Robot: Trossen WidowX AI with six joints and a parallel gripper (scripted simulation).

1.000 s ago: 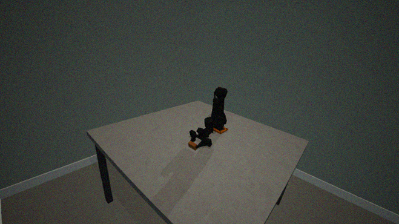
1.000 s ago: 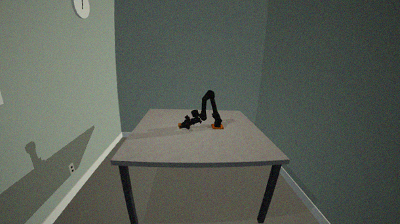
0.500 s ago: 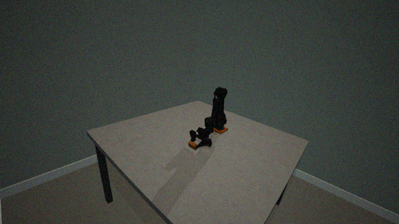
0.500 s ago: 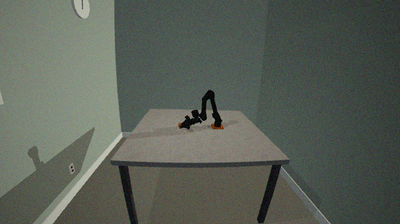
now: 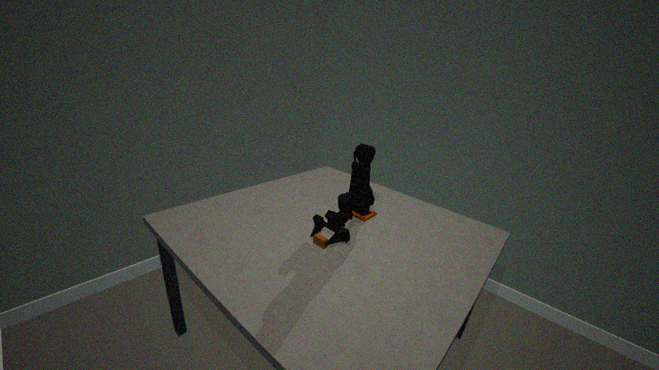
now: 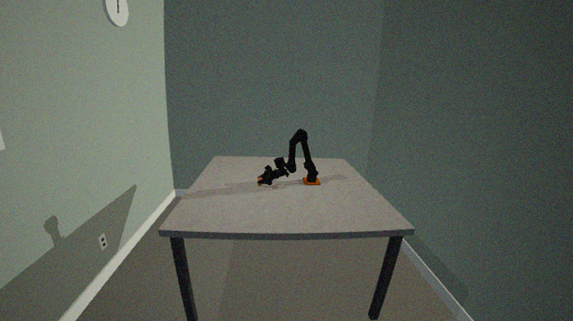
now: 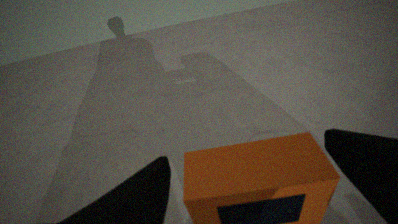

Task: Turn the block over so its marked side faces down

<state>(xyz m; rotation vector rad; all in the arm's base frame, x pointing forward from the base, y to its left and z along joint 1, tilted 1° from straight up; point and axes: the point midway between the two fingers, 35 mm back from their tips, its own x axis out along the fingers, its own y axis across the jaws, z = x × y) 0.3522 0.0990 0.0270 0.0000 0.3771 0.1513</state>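
The orange block is 20 mm behind my gripper tip and 10 mm below it.
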